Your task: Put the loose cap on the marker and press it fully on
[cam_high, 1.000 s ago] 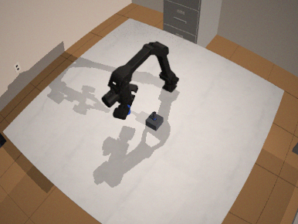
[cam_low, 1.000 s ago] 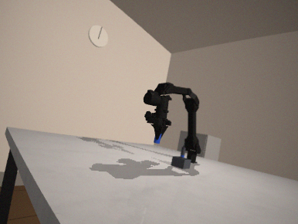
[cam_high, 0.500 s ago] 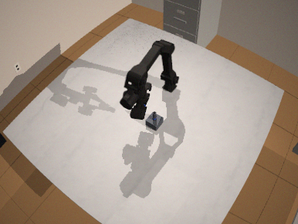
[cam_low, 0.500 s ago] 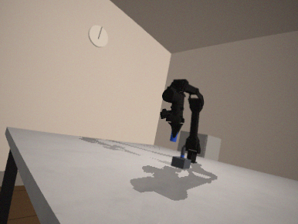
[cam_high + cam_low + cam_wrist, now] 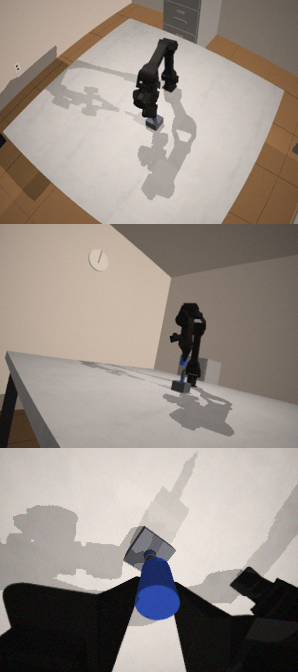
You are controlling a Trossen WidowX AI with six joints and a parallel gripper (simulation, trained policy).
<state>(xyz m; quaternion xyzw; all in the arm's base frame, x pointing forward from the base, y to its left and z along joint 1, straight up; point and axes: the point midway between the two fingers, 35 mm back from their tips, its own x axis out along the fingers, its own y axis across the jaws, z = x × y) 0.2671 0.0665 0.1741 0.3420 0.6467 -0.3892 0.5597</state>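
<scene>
The grey holder block is 120 mm below my gripper tip and 10 mm behind it. Round my gripper tip: blue cap: 10 mm above.
</scene>
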